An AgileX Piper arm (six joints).
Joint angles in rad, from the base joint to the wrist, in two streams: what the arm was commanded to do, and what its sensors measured. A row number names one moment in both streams.
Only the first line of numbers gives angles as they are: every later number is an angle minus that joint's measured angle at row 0.
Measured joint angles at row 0:
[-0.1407 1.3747 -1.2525 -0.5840 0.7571 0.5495]
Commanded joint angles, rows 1 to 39:
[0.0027 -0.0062 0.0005 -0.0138 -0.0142 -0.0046]
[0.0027 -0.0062 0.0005 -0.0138 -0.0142 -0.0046]
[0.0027 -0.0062 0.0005 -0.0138 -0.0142 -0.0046]
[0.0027 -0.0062 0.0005 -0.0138 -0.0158 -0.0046]
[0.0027 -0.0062 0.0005 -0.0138 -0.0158 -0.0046]
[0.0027 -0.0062 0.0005 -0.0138 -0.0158 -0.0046]
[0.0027 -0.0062 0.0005 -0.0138 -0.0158 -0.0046]
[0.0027 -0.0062 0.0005 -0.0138 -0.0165 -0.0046]
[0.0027 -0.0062 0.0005 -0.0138 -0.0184 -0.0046]
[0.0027 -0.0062 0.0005 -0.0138 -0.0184 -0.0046]
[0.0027 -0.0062 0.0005 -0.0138 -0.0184 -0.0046]
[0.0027 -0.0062 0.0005 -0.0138 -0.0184 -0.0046]
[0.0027 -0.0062 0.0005 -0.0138 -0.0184 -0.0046]
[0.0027 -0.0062 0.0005 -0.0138 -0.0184 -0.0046]
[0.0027 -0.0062 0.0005 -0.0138 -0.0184 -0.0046]
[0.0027 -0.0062 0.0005 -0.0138 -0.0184 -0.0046]
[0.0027 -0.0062 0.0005 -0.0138 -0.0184 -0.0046]
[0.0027 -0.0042 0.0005 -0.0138 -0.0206 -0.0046]
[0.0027 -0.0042 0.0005 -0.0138 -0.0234 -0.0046]
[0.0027 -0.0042 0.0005 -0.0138 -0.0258 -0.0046]
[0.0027 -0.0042 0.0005 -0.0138 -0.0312 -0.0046]
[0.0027 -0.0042 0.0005 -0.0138 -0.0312 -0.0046]
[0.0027 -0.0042 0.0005 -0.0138 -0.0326 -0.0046]
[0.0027 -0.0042 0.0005 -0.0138 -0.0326 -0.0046]
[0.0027 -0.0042 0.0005 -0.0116 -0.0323 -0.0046]
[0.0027 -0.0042 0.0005 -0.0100 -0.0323 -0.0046]
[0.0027 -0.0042 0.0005 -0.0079 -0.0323 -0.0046]
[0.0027 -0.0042 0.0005 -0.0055 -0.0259 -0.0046]
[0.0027 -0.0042 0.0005 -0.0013 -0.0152 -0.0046]
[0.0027 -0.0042 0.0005 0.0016 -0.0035 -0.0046]
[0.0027 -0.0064 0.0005 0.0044 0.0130 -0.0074]
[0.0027 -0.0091 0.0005 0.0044 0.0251 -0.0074]
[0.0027 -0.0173 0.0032 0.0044 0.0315 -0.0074]
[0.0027 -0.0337 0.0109 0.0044 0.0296 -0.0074]
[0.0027 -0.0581 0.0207 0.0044 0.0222 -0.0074]
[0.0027 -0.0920 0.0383 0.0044 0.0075 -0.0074]
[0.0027 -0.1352 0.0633 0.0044 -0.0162 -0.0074]
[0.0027 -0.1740 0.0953 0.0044 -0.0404 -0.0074]
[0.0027 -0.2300 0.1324 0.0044 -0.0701 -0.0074]
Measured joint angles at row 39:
[0.0000 -0.0738 0.0409 0.0063 0.0059 0.0000]
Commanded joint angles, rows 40 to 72:
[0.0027 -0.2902 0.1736 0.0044 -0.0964 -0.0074]
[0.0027 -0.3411 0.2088 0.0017 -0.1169 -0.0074]
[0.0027 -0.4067 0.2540 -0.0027 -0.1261 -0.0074]
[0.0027 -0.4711 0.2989 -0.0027 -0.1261 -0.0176]
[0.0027 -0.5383 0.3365 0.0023 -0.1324 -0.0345]
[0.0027 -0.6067 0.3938 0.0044 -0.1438 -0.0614]
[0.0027 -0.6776 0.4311 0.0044 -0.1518 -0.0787]
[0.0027 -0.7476 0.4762 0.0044 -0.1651 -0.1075]
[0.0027 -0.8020 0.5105 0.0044 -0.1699 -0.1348]
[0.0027 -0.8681 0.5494 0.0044 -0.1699 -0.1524]
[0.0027 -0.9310 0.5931 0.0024 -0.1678 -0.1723]
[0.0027 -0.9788 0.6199 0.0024 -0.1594 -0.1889]
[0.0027 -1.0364 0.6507 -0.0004 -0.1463 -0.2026]
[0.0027 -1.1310 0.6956 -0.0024 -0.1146 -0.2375]
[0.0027 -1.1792 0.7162 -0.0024 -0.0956 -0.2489]
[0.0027 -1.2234 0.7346 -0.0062 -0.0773 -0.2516]
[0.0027 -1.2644 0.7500 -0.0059 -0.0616 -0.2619]
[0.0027 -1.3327 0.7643 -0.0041 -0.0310 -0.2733]
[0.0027 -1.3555 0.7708 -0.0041 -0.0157 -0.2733]
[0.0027 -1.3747 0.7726 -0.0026 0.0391 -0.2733]
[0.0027 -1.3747 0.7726 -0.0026 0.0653 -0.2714]
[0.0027 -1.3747 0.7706 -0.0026 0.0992 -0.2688]
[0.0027 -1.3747 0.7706 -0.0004 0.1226 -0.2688]
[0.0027 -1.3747 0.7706 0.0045 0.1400 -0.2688]
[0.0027 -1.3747 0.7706 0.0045 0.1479 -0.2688]
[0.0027 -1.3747 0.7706 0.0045 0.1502 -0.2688]
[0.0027 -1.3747 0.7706 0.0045 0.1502 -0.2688]
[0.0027 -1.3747 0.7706 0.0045 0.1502 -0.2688]
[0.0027 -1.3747 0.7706 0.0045 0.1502 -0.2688]
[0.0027 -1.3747 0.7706 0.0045 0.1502 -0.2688]
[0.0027 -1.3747 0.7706 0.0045 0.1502 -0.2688]
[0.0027 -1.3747 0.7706 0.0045 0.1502 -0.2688]
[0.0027 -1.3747 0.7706 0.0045 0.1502 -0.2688]
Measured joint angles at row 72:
[0.0000 -1.3711 0.7659 0.0063 0.1514 -0.2624]
